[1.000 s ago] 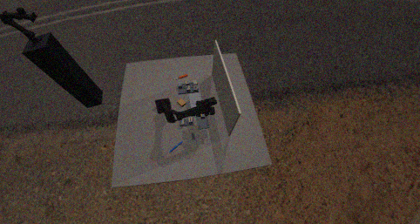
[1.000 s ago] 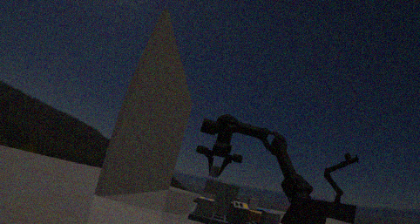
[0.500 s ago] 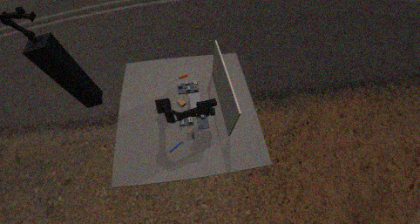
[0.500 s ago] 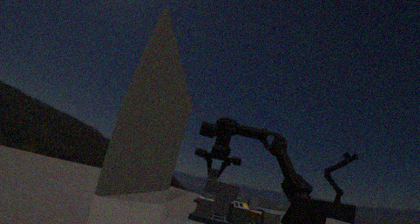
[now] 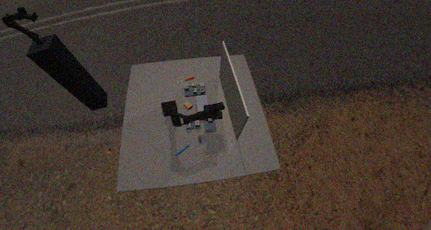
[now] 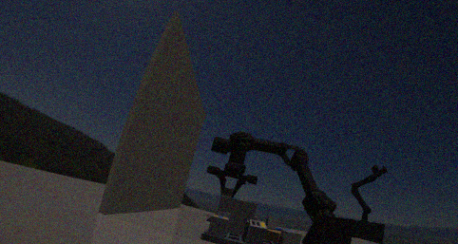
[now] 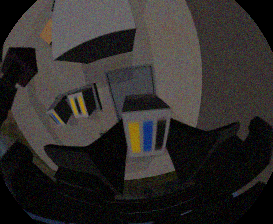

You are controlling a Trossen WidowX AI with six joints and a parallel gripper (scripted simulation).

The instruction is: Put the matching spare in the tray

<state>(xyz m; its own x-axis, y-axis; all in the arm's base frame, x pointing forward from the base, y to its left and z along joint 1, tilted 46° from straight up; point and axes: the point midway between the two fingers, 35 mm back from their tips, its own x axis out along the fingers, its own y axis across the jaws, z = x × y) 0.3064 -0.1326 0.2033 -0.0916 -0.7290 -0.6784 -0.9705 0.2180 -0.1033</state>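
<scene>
Now: gripper tip 100 mm above the tray. Also, from my gripper tip: blue pen (280 mm behind, 150 mm to the right, 100 mm below); white upright panel (220 mm ahead, 150 mm to the left, 120 mm above).
</scene>
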